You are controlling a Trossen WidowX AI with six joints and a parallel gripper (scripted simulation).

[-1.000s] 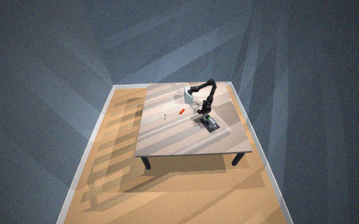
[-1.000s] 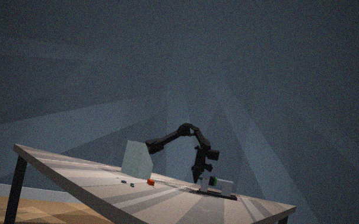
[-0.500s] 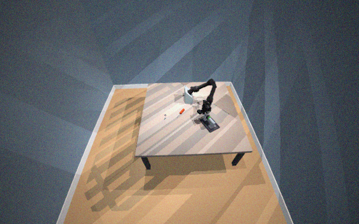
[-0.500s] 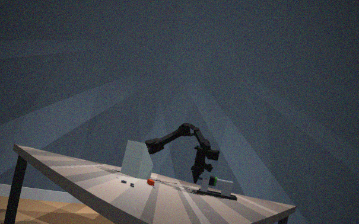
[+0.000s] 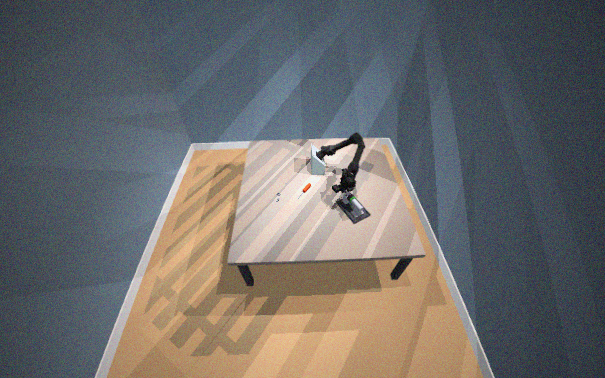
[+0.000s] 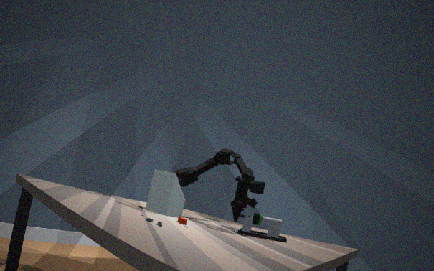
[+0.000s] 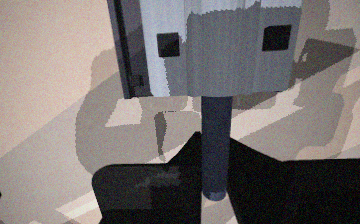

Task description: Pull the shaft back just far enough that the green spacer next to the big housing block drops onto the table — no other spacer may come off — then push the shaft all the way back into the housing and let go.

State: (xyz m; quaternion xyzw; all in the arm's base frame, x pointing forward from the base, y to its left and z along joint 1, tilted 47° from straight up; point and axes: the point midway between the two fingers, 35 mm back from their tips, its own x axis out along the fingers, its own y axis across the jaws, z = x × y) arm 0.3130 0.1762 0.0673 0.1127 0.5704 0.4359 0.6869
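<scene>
Now: the dark blue shaft 6 cm ahead of my gripper tip, 3 cm to the left of it and 3 cm above it. The rest, counted from my gripper tip: green spacer: 10 cm ahead, 6 cm to the left, 3 cm above; dark spacer: 9 cm ahead, 5 cm to the left, 3 cm above; red-handled screwdriver: 5 cm behind, 30 cm to the right, 4 cm below.
</scene>
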